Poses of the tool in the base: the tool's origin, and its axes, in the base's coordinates. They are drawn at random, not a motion.
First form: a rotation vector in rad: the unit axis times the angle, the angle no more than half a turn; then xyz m.
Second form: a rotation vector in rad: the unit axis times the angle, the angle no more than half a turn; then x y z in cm. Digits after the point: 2 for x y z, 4 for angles.
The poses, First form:
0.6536 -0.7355 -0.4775 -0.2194 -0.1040 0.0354
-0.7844 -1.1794 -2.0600 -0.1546 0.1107 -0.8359
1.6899 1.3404 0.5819 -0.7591 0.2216 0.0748
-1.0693 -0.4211 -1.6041 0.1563 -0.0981 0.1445
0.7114 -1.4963 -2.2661 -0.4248 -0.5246 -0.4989
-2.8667 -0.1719 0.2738 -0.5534 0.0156 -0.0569
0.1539 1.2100 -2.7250 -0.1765 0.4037 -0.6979
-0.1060 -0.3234 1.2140 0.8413 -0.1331 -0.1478
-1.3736 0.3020 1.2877 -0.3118 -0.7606 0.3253
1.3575 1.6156 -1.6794 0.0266 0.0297 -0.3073
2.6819 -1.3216 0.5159 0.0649 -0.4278 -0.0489
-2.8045 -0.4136 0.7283 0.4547 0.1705 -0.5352
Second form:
0.6536 -0.7355 -0.4775 -21.94 -10.40 3.54
-0.7844 -1.1794 -2.0600 -15.46 11.07 -83.59
1.6899 1.3404 0.5819 -75.91 22.16 7.48
-1.0693 -0.4211 -1.6041 15.63 -9.81 14.45
0.7114 -1.4963 -2.2661 -42.48 -52.46 -49.89
-2.8667 -0.1719 0.2738 -55.34 1.56 -5.69
0.1539 1.2100 -2.7250 -17.65 40.37 -69.79
-0.1060 -0.3234 1.2140 84.13 -13.31 -14.78
-1.3736 0.3020 1.2877 -31.18 -76.06 32.53
1.3575 1.6156 -1.6794 2.66 2.97 -30.73
2.6819 -1.3216 0.5159 6.49 -42.78 -4.89
-2.8045 -0.4136 0.7283 45.47 17.05 -53.52

